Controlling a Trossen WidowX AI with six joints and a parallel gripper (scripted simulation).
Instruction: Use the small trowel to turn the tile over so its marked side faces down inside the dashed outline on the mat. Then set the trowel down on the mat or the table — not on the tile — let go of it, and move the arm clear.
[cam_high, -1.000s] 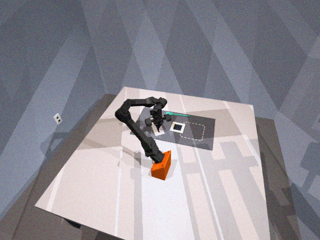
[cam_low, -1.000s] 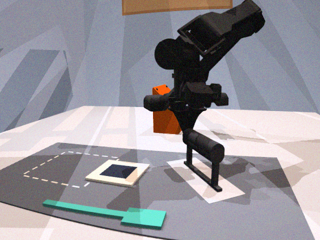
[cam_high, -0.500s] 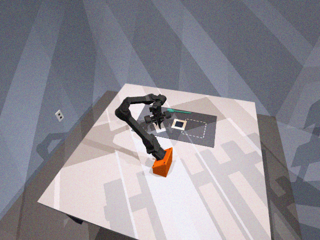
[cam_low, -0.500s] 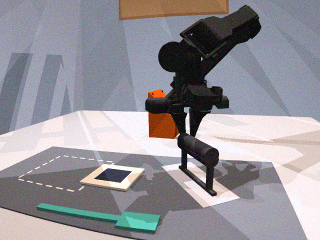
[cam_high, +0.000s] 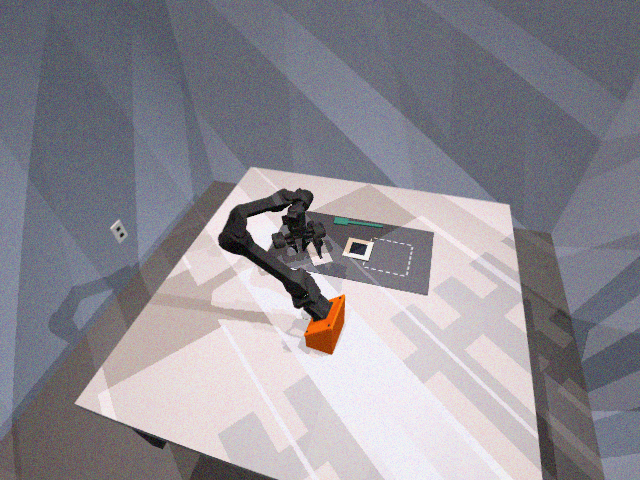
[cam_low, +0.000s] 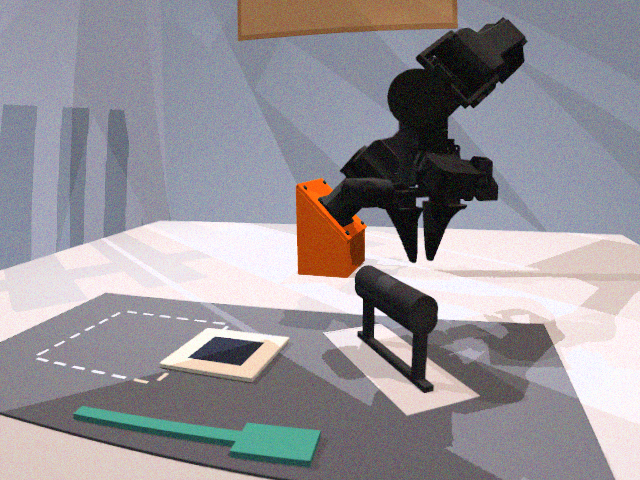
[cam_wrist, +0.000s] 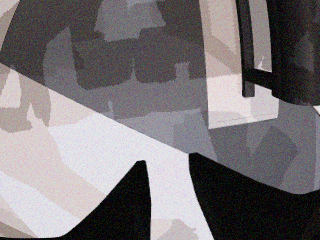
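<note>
Right now the trowel is 100 mm ahead of my gripper tip, 20 mm to the right of it and 40 mm below it. The rest, counted from my gripper tip: grey mat (170 mm ahead, 150 mm to the right, 100 mm below); then green paddle (300 mm ahead, 110 mm to the right, 80 mm below); then tile (160 mm ahead, 180 mm to the right, 80 mm below).
</note>
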